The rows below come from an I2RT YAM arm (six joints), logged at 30 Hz.
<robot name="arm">
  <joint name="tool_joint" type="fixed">
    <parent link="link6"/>
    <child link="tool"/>
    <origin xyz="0 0 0" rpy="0 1.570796 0"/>
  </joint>
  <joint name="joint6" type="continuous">
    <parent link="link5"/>
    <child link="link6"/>
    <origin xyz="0.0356 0 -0.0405" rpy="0 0 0"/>
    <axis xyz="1 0 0"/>
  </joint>
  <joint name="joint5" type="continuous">
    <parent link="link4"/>
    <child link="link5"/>
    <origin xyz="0.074 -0.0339 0.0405" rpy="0 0 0"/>
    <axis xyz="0 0 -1"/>
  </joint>
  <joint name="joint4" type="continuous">
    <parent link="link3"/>
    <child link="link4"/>
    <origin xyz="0.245 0.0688 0.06" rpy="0 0 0"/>
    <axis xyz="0 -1 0"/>
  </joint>
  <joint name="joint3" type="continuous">
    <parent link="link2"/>
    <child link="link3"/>
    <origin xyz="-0.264 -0.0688 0" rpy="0 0 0"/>
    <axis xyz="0 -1 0"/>
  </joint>
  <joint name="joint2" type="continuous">
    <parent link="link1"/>
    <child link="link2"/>
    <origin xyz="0.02 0.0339 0.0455" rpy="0 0 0"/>
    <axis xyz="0 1 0"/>
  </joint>
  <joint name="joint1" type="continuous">
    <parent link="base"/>
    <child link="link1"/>
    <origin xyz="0 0 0.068" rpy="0 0 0"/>
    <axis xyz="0 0 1"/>
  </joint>
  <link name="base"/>
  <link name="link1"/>
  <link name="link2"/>
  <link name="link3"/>
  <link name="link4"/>
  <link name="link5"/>
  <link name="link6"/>
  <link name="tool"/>
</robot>
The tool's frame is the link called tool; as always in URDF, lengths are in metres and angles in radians. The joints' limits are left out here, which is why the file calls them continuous.
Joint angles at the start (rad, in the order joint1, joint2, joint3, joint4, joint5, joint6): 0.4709 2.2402 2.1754 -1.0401 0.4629 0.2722
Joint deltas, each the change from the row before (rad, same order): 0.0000 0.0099 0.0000 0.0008 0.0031 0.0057; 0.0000 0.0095 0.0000 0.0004 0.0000 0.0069; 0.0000 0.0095 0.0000 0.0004 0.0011 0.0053; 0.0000 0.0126 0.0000 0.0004 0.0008 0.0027; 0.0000 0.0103 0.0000 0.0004 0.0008 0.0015; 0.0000 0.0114 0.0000 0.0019 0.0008 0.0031; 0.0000 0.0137 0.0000 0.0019 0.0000 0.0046; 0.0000 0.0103 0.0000 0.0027 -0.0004 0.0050; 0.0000 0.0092 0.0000 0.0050 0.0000 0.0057
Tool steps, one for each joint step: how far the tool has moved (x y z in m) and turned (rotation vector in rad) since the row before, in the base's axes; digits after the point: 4 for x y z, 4 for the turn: 0.0015 0.0006 -0.0045 -0.0034 0.0056 -0.0059; 0.0013 0.0007 -0.0044 -0.0003 0.0066 -0.0055; 0.0013 0.0006 -0.0044 -0.0021 0.0065 -0.0047; 0.0016 0.0008 -0.0058 -0.0047 0.0099 -0.0025; 0.0013 0.0006 -0.0048 -0.0043 0.0081 -0.0015; 0.0015 0.0007 -0.0052 -0.0033 0.0074 -0.0029; 0.0017 0.0009 -0.0064 -0.0030 0.0094 -0.0038; 0.0013 0.0007 -0.0048 -0.0006 0.0057 -0.0040; 0.0014 0.0007 -0.0042 0.0010 0.0023 -0.0047
